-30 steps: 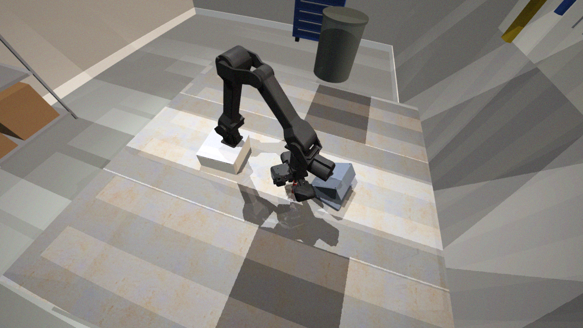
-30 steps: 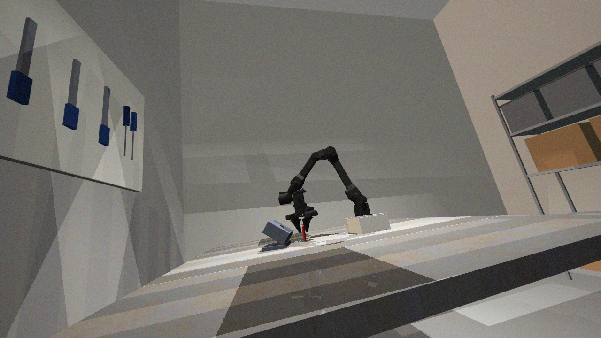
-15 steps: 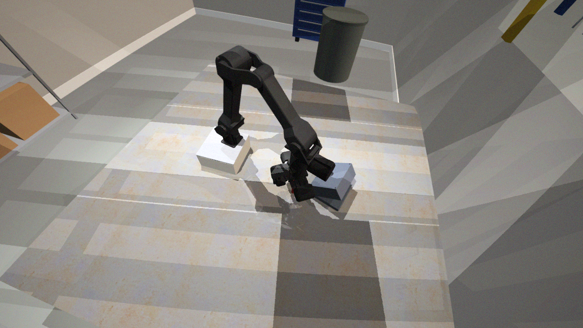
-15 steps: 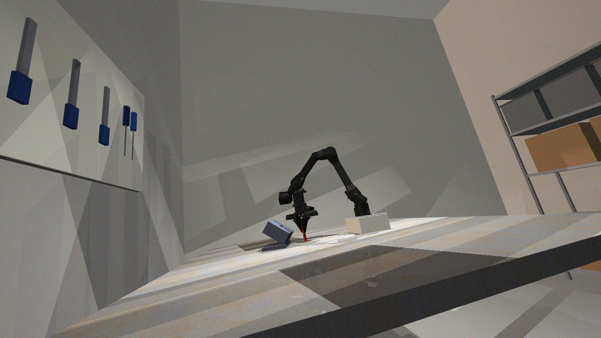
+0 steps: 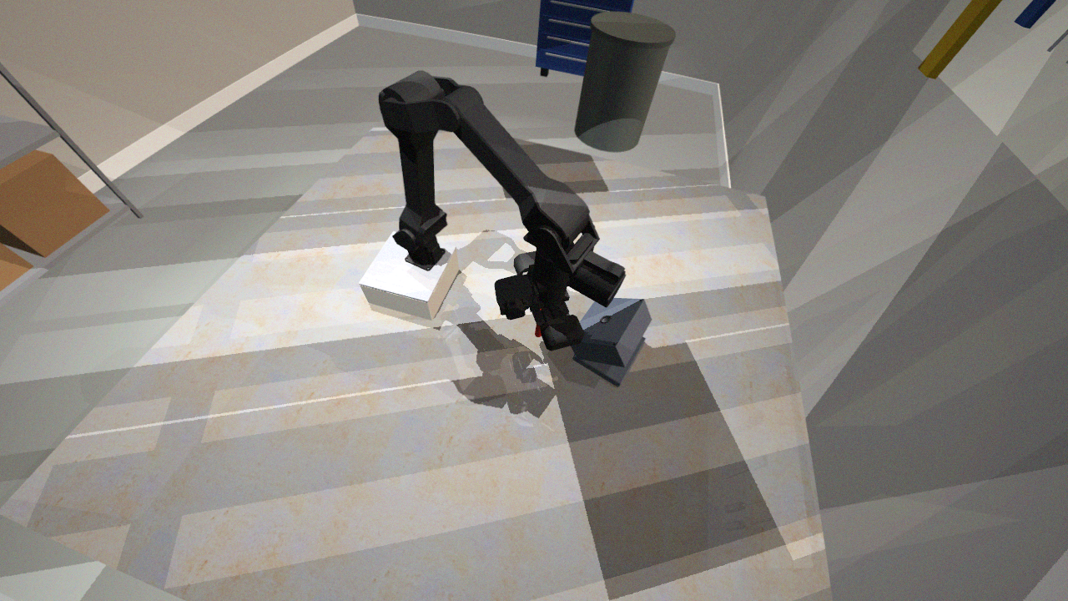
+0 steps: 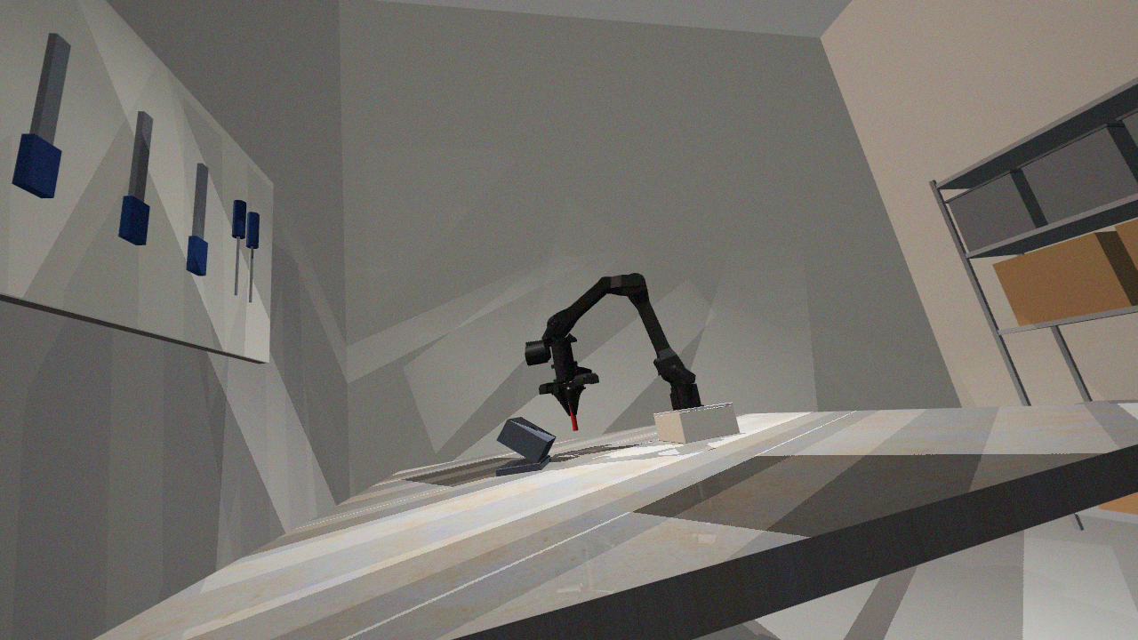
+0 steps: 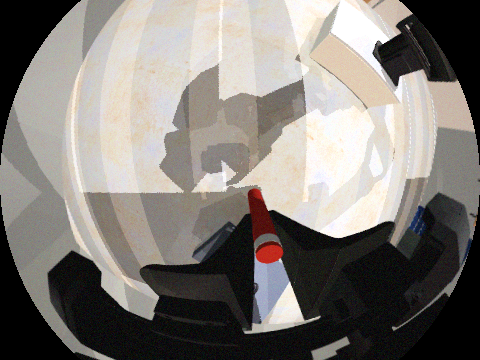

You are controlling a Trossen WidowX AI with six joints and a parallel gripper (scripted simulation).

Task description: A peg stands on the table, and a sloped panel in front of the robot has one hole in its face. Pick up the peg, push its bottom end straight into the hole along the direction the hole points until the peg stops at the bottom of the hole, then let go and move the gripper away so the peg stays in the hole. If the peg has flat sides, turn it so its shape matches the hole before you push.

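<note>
Now: gripper tip 120 mm short of the grey sloped panel, 80 mm to the right of it and 40 mm above it. Round my gripper tip: red peg (20 mm above).
</note>
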